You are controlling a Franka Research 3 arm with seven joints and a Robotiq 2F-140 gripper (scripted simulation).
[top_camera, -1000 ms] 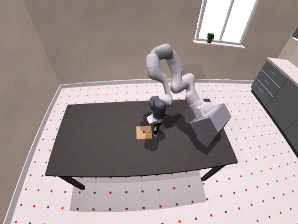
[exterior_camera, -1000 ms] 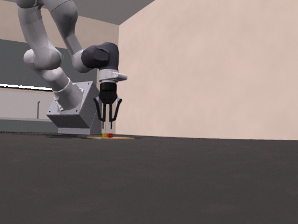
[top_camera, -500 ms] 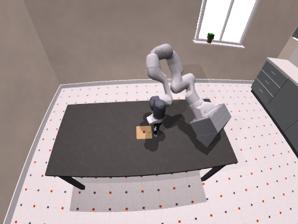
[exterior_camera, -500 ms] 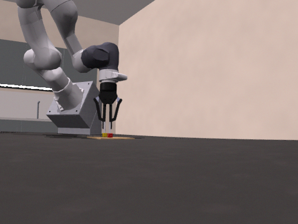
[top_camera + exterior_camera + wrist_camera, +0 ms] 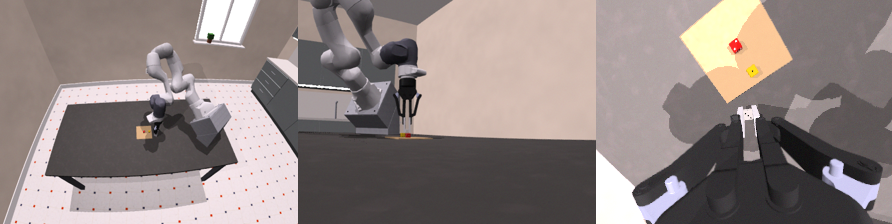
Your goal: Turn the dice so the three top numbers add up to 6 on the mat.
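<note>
The red die lies 90 mm ahead of my hand, 70 mm to the right of it and 40 mm below it. The rest, counted from my hand: tan mat (90 mm ahead, 70 mm to the right, 50 mm below); then yellow die (60 mm to the right, 40 mm below, 40 mm ahead); then white die (30 mm below).
</note>
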